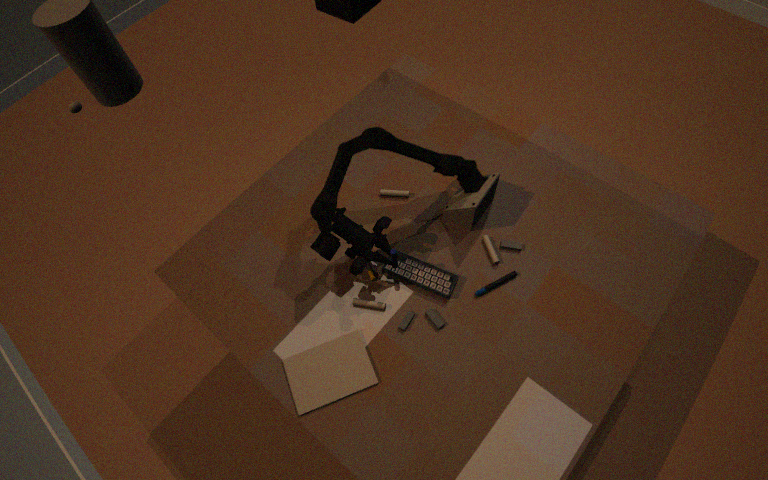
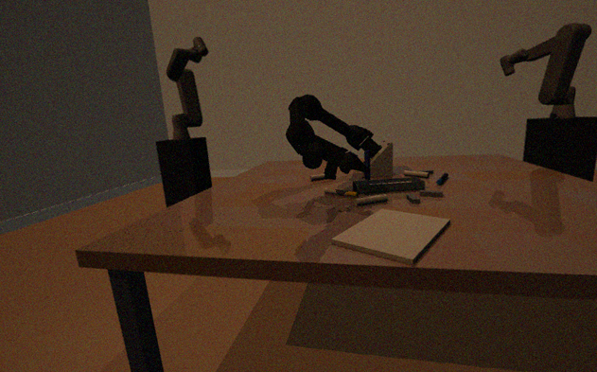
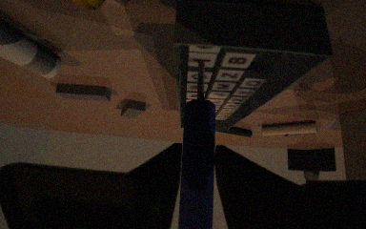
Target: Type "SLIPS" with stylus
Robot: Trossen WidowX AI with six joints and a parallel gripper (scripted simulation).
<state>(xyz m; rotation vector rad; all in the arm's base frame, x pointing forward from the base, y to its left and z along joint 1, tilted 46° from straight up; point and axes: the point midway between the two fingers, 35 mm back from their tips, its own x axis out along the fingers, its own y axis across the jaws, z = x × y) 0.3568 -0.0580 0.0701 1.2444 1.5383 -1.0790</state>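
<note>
The blue stylus lies 1 cm below my gripper tip. The rest, counted from my gripper tip: blue-tipped pen 26 cm to the left, 11 cm behind, 6 cm below; then yellow pencil 8 cm to the right, 6 cm below, 4 cm ahead; then pale pad 35 cm ahead, 7 cm below, 3 cm to the left.
</note>
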